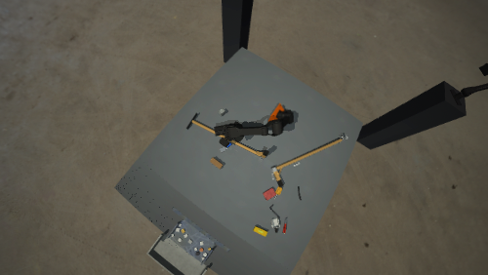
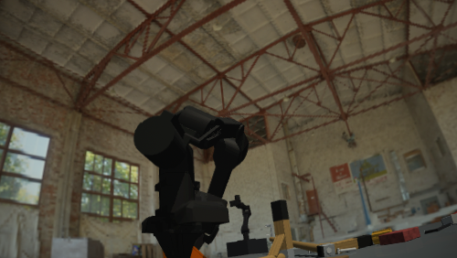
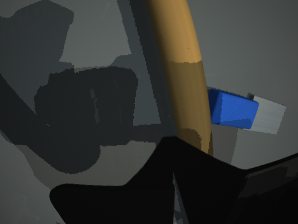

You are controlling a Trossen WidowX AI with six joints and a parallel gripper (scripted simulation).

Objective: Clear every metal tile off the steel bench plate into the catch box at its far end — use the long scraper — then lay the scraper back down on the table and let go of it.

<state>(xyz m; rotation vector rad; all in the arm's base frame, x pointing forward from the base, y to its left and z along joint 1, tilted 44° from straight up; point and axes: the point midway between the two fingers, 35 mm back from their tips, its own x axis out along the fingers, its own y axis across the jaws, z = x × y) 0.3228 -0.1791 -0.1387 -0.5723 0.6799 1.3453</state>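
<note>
My gripper tip is now 50 mm below the long scraper, 20 mm to the left of it and 20 mm short of it. Also, from my gripper tip: wooden block (210 mm ahead, 10 mm to the left); then grey piece (150 mm to the right, 130 mm behind); then blue block (70 mm ahead, 10 mm below).
</note>
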